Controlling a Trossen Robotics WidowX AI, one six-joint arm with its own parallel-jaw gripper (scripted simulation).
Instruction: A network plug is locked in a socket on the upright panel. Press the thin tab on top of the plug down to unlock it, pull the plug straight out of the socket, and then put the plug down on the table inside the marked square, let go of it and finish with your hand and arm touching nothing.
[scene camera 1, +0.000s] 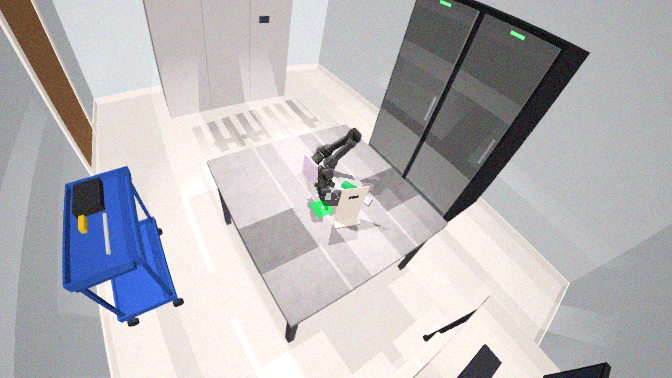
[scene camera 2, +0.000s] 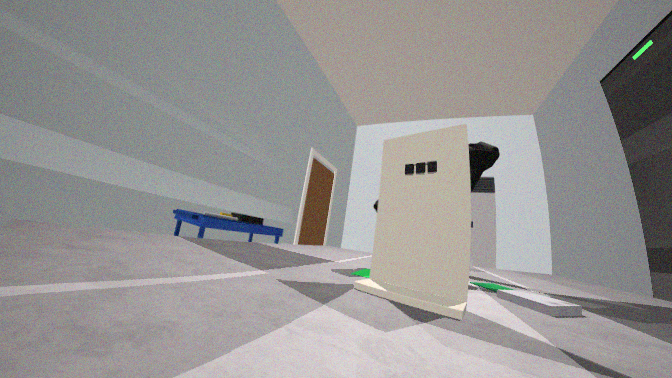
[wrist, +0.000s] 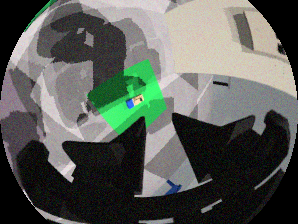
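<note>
My own gripper (wrist: 158, 118) is there for me to see. I also see a green square (wrist: 109, 97), and there is an upright cream panel, which I find both at (scene camera 2: 421, 254) and at (scene camera 1: 351, 200).
</note>
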